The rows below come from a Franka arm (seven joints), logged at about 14 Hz.
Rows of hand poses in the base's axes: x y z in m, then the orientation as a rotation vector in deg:
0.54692 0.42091 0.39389 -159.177 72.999 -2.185
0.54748 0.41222 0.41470 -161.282 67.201 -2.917
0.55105 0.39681 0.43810 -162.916 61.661 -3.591
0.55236 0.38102 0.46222 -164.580 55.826 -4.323
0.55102 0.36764 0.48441 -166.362 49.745 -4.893
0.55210 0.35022 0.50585 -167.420 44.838 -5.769
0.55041 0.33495 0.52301 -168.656 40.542 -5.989
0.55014 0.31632 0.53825 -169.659 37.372 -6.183
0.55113 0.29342 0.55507 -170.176 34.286 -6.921
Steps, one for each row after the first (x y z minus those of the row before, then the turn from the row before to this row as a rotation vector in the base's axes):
0.00056 -0.00869 0.02081 0.034 -0.736 4.008
0.00357 -0.01541 0.02340 0.181 -0.749 3.756
0.00131 -0.01579 0.02412 0.046 -0.753 3.958
-0.00134 -0.01338 0.02219 -0.159 -0.583 4.147
0.00108 -0.01742 0.02144 -0.024 -0.792 3.272
-0.00169 -0.01527 0.01716 -0.315 -0.239 2.927
-0.00027 -0.01863 0.01524 -0.394 -0.157 2.162
0.00099 -0.02290 0.01682 -0.098 -0.592 2.031

